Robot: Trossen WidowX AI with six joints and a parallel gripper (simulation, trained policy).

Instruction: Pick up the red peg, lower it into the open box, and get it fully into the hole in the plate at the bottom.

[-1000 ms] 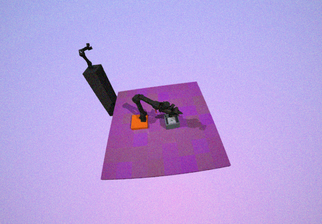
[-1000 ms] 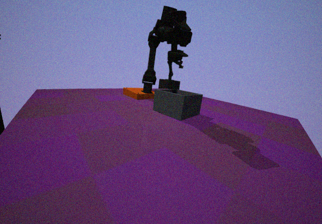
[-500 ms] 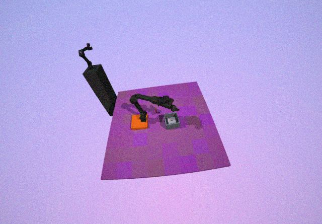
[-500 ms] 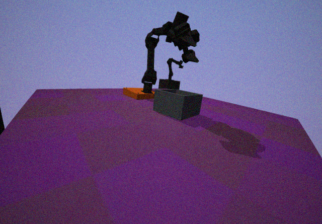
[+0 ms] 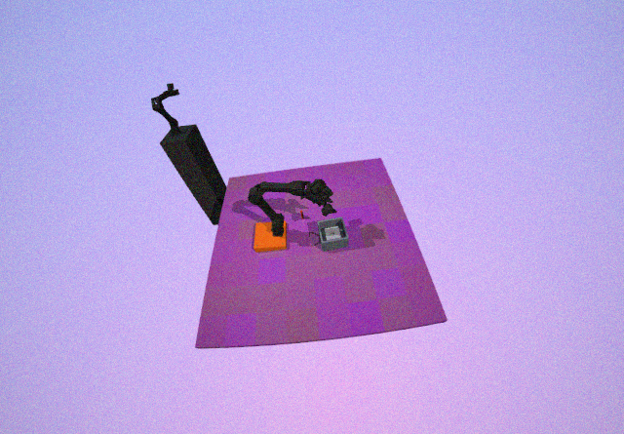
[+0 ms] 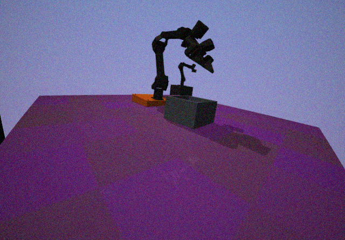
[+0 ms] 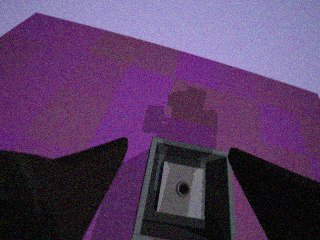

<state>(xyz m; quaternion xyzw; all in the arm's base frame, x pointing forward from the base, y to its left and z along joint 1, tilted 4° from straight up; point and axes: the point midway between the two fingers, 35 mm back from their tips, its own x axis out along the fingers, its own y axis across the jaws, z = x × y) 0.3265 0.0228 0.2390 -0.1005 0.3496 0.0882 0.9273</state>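
Right now the red peg is 22 cm behind my gripper tip, 10 cm to the left of it and 19 cm below it. The rest, counted from my gripper tip: grey box: 2 cm behind, 6 cm to the right, 20 cm below.
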